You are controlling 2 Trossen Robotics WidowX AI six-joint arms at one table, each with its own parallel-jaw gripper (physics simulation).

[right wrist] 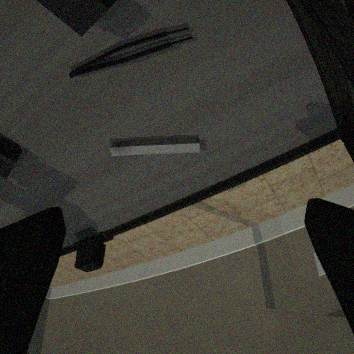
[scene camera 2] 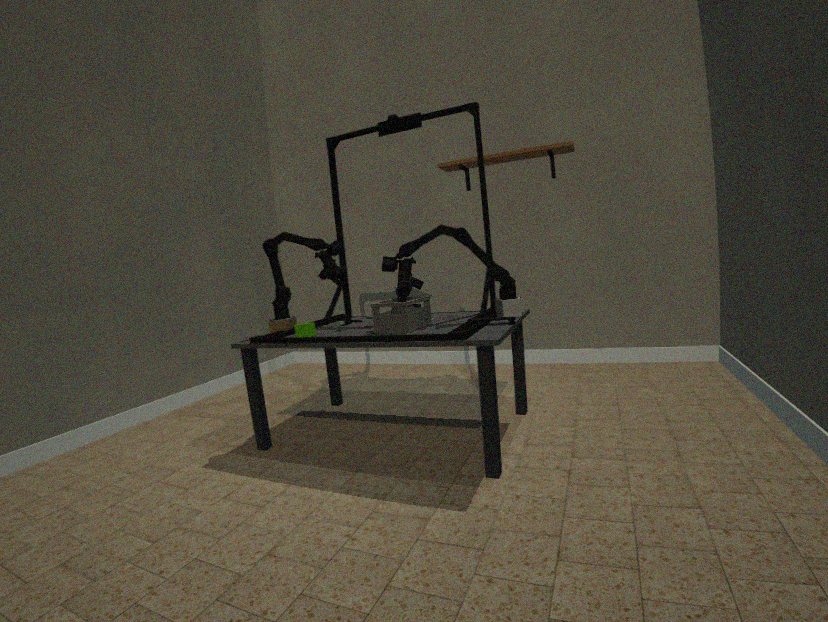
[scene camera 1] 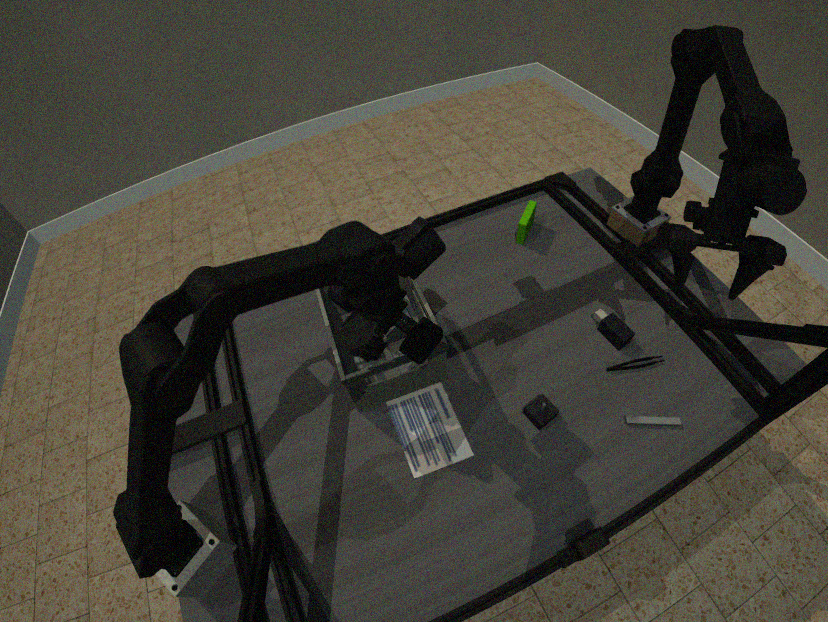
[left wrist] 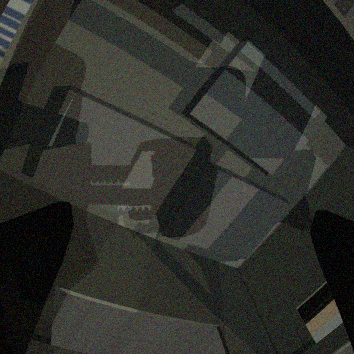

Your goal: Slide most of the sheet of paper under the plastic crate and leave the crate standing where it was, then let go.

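The sheet of paper [scene camera 1: 430, 428] lies flat on the table below the crate in the picture, with a narrow strip of table between them; its blue-striped corner [left wrist: 12, 25] shows in the left wrist view. The see-through plastic crate [scene camera 1: 338, 361] [scene camera 2: 394, 320] [left wrist: 110, 115] stands upright, partly hidden by the left arm. My left gripper [scene camera 1: 391, 341] [scene camera 2: 403, 294] [left wrist: 195, 220] is open and empty, pointing down over the crate; its exact height is unclear. My right gripper [scene camera 1: 707, 287] [right wrist: 186, 216] is open and empty, raised near the table's right edge, far from crate and paper.
A green block [scene camera 1: 526, 222] [scene camera 2: 305, 330] stands at the upper right. A small black box [scene camera 1: 540, 411] lies right of the paper. A dark piece with a pale end [scene camera 1: 614, 328], black tweezers [scene camera 1: 634, 363] [right wrist: 130, 50] and a pale bar [scene camera 1: 653, 421] [right wrist: 155, 149] lie farther right.
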